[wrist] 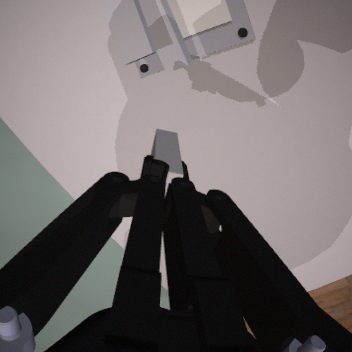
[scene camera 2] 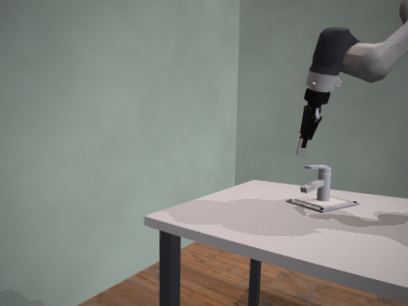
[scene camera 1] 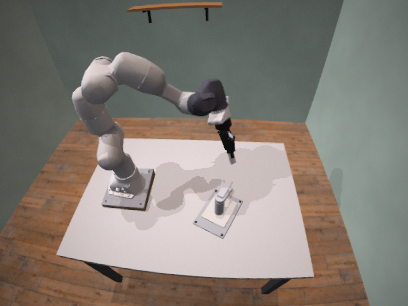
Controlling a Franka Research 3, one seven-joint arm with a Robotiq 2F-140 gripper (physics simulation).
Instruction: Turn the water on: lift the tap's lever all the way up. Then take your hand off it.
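The grey tap stands upright on its base plate [scene camera 1: 209, 227] [scene camera 2: 340, 205] [wrist: 217, 44]. Its lever [scene camera 1: 224, 192] [scene camera 2: 316, 167] extends from the top of the tap body [scene camera 1: 219, 207] [scene camera 2: 324, 186] and looks roughly level in the second scene view. The spout [scene camera 2: 311, 187] sits below it, pointing the same way. My gripper [scene camera 1: 232, 158] [scene camera 2: 300, 147] [wrist: 162, 147] is shut and empty. Its fingertips hang above and beyond the lever's free end, with a visible gap between them. In the wrist view the tap body is out of frame.
The arm's mounting plate [scene camera 1: 111, 203] stands on the left side of the white table [scene camera 1: 150, 250] [scene camera 2: 220, 212] in the first scene view. A wooden shelf [scene camera 1: 175, 6] is on the back wall, far behind the table.
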